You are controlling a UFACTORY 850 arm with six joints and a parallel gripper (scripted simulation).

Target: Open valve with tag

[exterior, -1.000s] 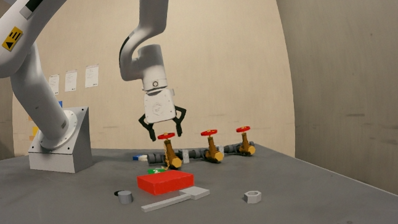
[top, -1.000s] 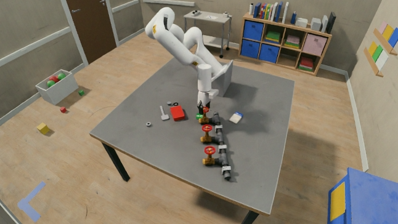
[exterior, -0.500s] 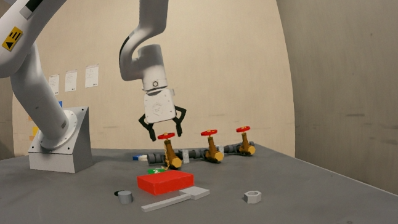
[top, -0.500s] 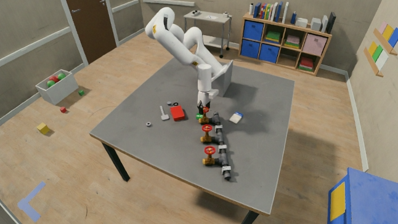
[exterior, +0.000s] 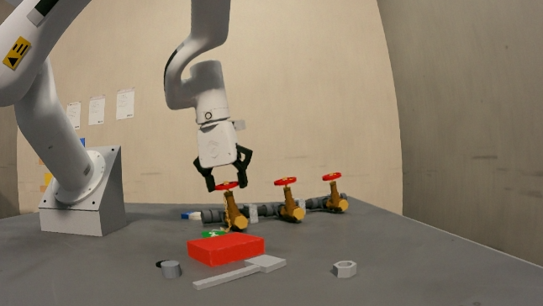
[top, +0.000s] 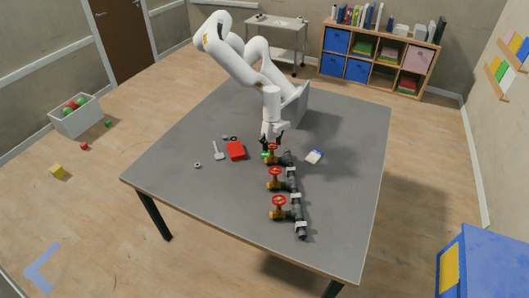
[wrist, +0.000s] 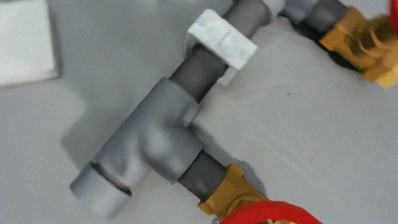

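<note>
My hand is 40 mm past the green tag, 30 mm to the left of it and 110 mm above it. Also, from my hand: blue block 110 mm behind, 220 mm to the left, 110 mm below; then grey hammer-shaped tool 30 mm ahead, 310 mm to the right, 110 mm below; then red block 10 mm behind, 210 mm to the right, 100 mm below.
</note>
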